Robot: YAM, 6 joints.
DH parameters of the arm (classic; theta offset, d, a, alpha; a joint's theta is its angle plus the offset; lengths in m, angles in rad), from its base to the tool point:
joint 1: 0 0.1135 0.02 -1.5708
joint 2: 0 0 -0.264 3.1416
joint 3: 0.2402 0 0.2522 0
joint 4: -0.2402 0 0.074 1.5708
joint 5: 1.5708 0 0 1.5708
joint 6: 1.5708 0.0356 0 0
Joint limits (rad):
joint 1: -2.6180..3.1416
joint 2: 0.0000..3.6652
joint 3: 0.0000..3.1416
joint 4: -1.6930..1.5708
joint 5: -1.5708..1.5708
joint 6: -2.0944..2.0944
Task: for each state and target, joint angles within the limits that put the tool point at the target. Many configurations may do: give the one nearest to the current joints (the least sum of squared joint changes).
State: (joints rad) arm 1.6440 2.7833 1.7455 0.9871 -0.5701 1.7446
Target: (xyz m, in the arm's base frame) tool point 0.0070 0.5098 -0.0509
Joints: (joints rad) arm 1.5191 2.8533 1.6123 0.9768 -0.5740 1.7446
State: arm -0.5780 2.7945 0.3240 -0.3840 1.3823 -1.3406
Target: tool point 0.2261 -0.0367 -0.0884
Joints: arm -0.0083 2.6537 0.8746 -0.2337 1.3613 -1.3406
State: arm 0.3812 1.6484 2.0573 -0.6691 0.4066 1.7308
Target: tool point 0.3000 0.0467 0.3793
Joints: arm 0.2029 1.4815 1.5804 -0.9647 0.4264 1.7308
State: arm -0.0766 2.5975 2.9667 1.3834 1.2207 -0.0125
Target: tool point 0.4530 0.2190 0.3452
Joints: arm 0.5180 2.9253 3.0553 1.5708 1.2709 -0.0125
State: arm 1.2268 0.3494 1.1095 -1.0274 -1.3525 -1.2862
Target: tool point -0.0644 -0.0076 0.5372
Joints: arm 0.6863 0.6158 1.6865 -0.7241 -1.3762 -1.2862
